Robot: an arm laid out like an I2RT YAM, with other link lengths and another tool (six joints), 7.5 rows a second.
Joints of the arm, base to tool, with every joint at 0 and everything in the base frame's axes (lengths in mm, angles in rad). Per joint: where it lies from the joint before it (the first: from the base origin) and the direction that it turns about. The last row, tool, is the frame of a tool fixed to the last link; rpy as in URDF.
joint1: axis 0 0 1 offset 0 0 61.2
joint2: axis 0 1 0 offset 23.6 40 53.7
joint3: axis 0 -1 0 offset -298.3 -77.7 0
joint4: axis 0 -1 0 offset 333.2 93.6 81.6
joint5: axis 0 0 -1 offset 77.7 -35.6 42.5
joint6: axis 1 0 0 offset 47.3 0 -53.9
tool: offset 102 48 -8 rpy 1.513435 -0.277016 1.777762
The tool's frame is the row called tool.
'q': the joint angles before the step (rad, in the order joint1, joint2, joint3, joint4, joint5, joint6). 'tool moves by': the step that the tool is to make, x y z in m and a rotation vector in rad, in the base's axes. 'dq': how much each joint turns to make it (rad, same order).
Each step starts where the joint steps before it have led.
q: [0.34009, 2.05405, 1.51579, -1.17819, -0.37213, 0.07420]
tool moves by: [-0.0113, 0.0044, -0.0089, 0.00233, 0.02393, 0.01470]
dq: [0.01526, 0.00148, -0.03148, 0.01084, -0.01031, -0.00114]
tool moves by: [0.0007, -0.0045, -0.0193, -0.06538, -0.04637, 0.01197]
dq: [0.01144, 0.00020, -0.03326, 0.05786, 0.07669, 0.01220]
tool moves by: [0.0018, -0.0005, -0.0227, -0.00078, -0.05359, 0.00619]
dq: [0.00339, -0.00025, -0.06016, 0.10949, 0.02022, -0.00043]
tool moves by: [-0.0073, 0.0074, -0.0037, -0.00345, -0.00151, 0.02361]
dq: [0.02293, 0.00018, -0.01053, 0.01073, 0.00381, -0.00034]
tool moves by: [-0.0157, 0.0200, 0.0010, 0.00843, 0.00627, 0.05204]
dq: [0.05316, -0.00009, -0.00009, -0.00224, -0.01031, 0.00015]
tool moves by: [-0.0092, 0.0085, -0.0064, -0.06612, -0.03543, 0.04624]
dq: [0.04908, 0.00006, 0.00023, 0.00398, 0.07440, 0.01017]
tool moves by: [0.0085, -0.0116, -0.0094, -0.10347, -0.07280, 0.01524]
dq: [0.00761, 0.00002, 0.00002, 0.01487, 0.12589, 0.00302]
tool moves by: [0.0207, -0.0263, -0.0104, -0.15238, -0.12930, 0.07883]
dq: [-0.00608, -0.00015, -0.00021, 0.04127, 0.20027, -0.07360]
